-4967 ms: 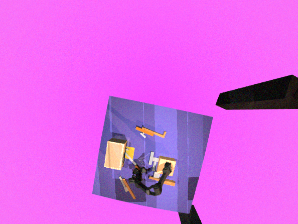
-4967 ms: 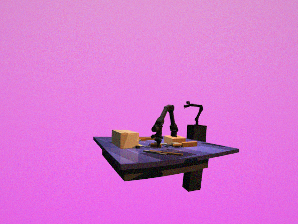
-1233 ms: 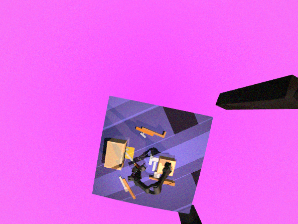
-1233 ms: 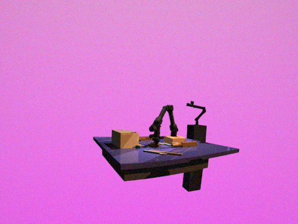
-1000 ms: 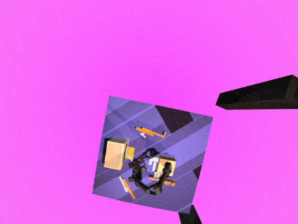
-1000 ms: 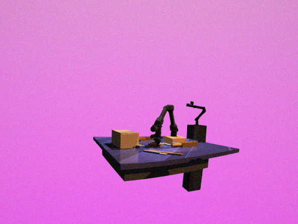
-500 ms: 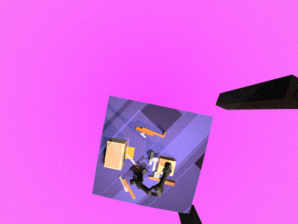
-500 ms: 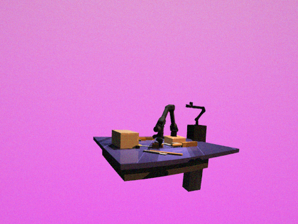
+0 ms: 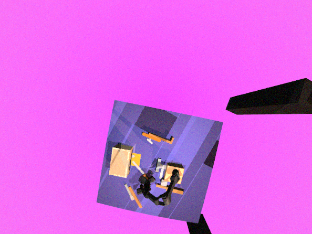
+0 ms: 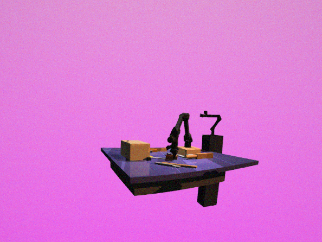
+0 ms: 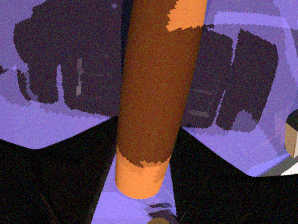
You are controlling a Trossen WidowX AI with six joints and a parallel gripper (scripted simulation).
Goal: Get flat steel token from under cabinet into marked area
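My gripper tip is 200 mm to the left of the grey bar and 40 mm past it. The rest, counted from my gripper tip: orange stick 280 mm to the left, 60 mm ahead; small white piece 430 mm to the right, 160 mm ahead; orange block 250 mm behind, 20 mm above, 10 mm to the left.
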